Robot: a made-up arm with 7 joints.
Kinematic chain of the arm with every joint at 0, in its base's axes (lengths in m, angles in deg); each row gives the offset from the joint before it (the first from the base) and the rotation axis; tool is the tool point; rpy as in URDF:
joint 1: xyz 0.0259 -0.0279 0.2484 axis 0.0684 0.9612 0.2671
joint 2: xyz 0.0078 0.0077 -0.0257 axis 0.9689 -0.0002 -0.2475
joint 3: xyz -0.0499 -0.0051 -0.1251 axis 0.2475 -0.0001 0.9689
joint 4: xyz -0.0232 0.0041 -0.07 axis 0.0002 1 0
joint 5: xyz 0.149 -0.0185 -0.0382 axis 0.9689 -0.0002 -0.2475
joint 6: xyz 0.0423 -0.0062 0.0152 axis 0.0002 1 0
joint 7: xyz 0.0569 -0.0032 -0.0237 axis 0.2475 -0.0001 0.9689
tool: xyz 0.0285 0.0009 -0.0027 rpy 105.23 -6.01 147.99
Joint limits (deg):
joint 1: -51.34..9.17
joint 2: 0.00..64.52
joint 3: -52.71..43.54
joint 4: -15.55..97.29
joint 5: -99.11..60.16
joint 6: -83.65..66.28
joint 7: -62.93..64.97
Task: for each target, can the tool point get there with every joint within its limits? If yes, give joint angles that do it. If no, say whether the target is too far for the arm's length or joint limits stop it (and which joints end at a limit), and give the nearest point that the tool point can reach.
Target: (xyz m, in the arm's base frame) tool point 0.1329 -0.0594 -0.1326
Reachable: yes | joints -6.32 31.99 -45.34 13.27 -69.73 20.57 8.70
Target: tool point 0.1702 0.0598 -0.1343
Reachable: yes | joints 0.65 25.32 -5.47 29.54 -27.21 0.80 -49.27
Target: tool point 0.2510 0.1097 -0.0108
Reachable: yes | joints -7.86 55.26 -22.36 17.27 -23.41 -29.85 32.17
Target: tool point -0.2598 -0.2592 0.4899
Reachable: no: joint limits stop it (at a limit: joint 1, joint 2, joint 3, joint 4) | nearest point 0.0754 -0.2150 0.2177 | short by 0.434 m
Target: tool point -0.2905 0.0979 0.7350
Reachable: no: too far | nearest point 0.0829 0.1265 0.4040 | short by 0.500 m
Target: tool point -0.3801 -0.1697 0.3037
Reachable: no: joint limits stop it (at a limit: joint 1, joint 3, joint 4, joint 6) | nearest point -0.0175 -0.2258 0.0962 | short by 0.422 m
